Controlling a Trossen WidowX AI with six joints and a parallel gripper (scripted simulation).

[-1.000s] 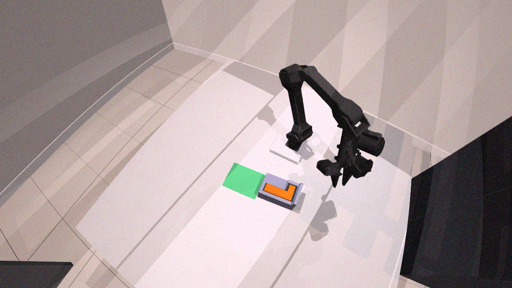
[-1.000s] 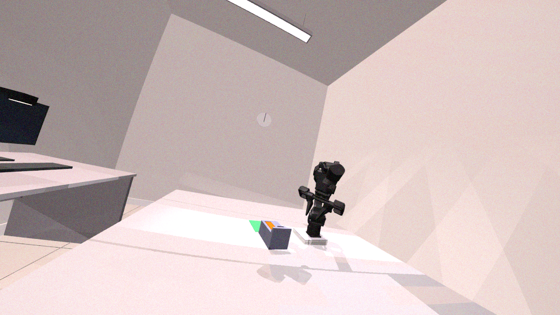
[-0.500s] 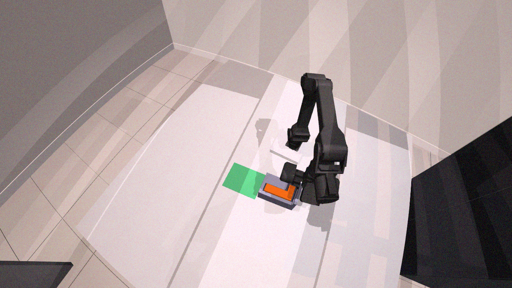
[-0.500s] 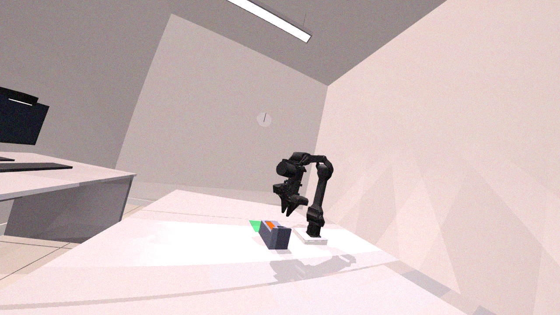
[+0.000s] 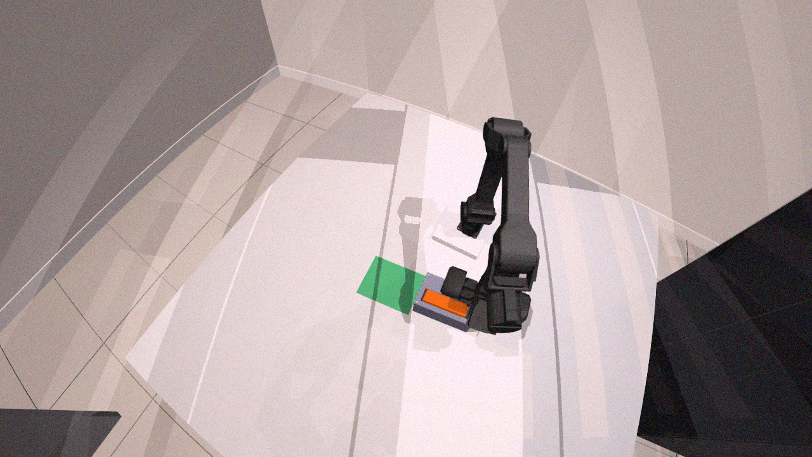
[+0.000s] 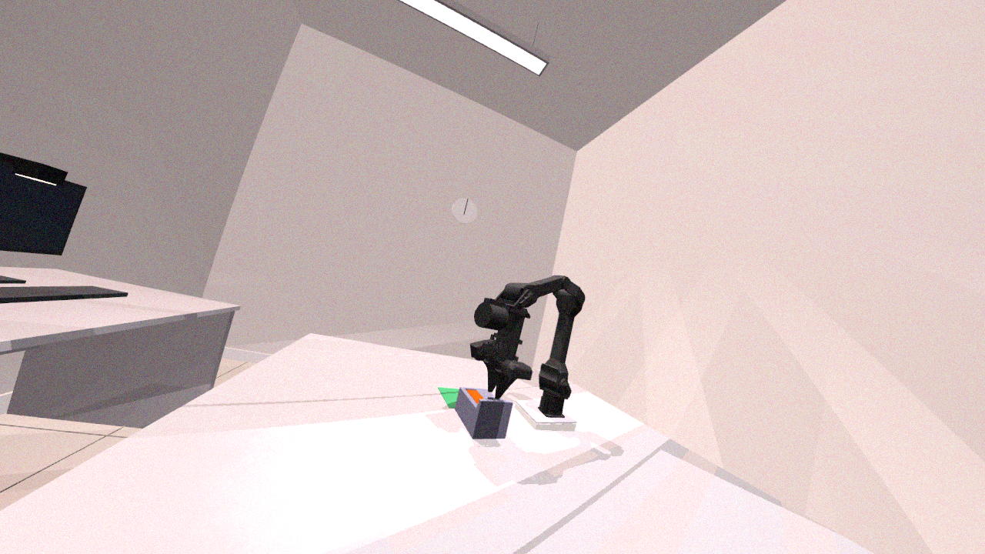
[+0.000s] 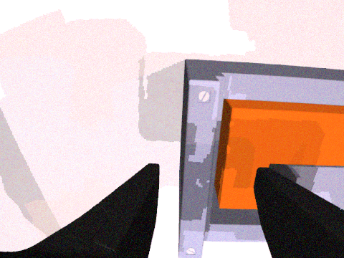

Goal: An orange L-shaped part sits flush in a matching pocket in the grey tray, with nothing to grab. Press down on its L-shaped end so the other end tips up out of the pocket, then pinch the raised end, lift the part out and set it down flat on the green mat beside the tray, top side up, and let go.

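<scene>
Now: gripper tip 10 mm past the orange L-shaped part, 60 mm to the left of it and 50 mm above it. Also, from my gripper tip: green mat (20 mm ahead, 220 mm to the right, 120 mm below).
</scene>
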